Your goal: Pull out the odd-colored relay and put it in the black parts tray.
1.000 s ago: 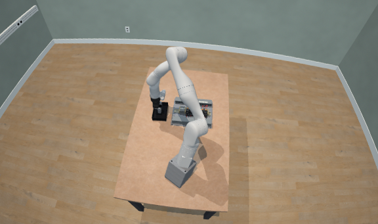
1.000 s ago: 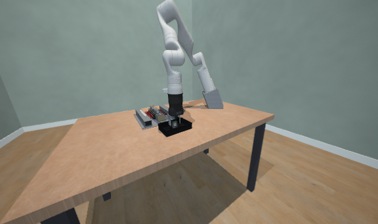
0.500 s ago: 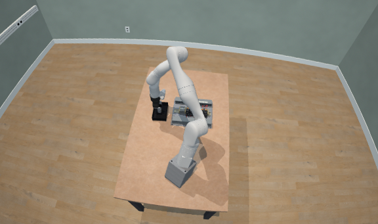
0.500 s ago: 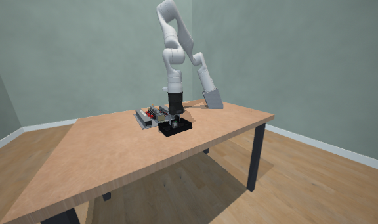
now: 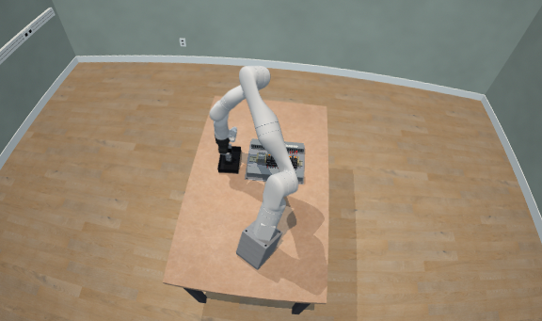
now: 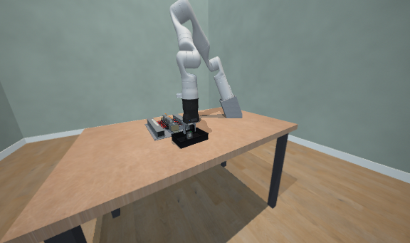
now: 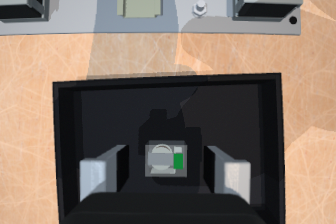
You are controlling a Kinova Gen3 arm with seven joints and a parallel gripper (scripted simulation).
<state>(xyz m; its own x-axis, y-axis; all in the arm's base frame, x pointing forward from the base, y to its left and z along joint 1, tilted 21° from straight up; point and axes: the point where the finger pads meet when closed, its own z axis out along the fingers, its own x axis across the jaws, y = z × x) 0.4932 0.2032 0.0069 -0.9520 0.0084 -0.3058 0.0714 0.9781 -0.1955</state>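
Now: hand 50 mm above the black parts tray. The rest, counted from my hand: relay panel (260 mm to the right, 40 mm below, 10 mm ahead).
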